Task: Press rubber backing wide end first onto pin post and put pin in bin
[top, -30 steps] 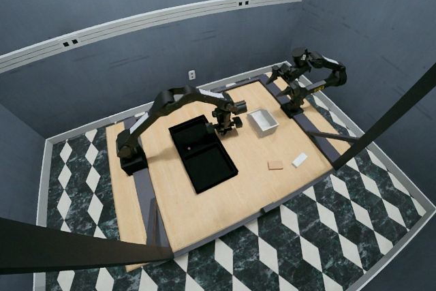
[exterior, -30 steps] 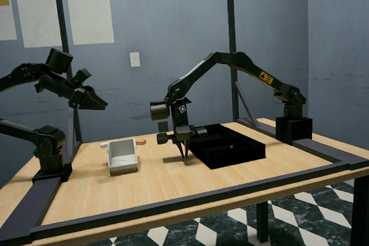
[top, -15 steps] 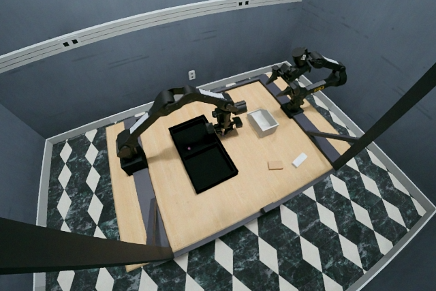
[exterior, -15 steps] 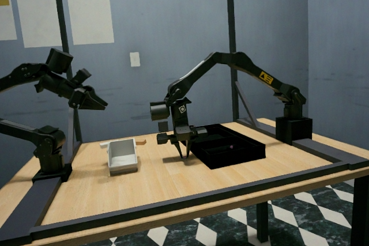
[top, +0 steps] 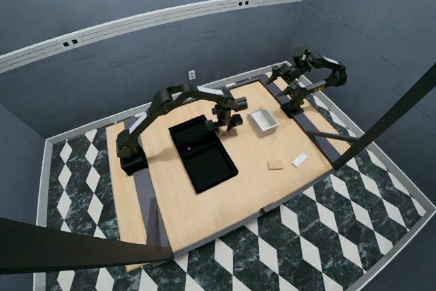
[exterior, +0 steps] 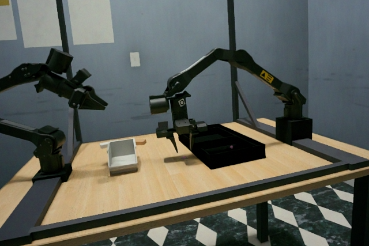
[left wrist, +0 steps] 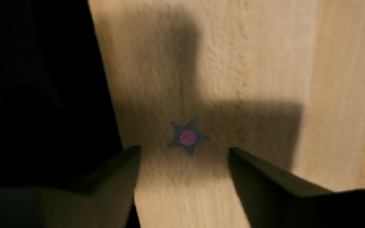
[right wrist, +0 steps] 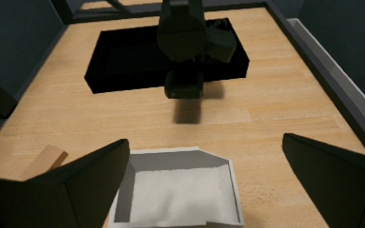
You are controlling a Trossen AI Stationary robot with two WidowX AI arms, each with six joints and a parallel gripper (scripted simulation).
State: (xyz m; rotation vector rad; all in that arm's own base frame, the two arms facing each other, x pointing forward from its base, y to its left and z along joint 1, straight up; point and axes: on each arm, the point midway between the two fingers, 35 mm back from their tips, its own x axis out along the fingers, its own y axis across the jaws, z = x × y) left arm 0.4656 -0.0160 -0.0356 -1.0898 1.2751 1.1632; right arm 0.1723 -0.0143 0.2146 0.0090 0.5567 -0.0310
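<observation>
My right hand is 30 mm past the white bin, 60 mm to the right of it and 200 mm above it. Also, from my right hand: tan block 280 mm behind, 120 mm to the left, 230 mm below; then black tray 70 mm behind, 430 mm to the left, 220 mm below; then white block 300 mm behind, 10 mm to the right, 230 mm below.
</observation>
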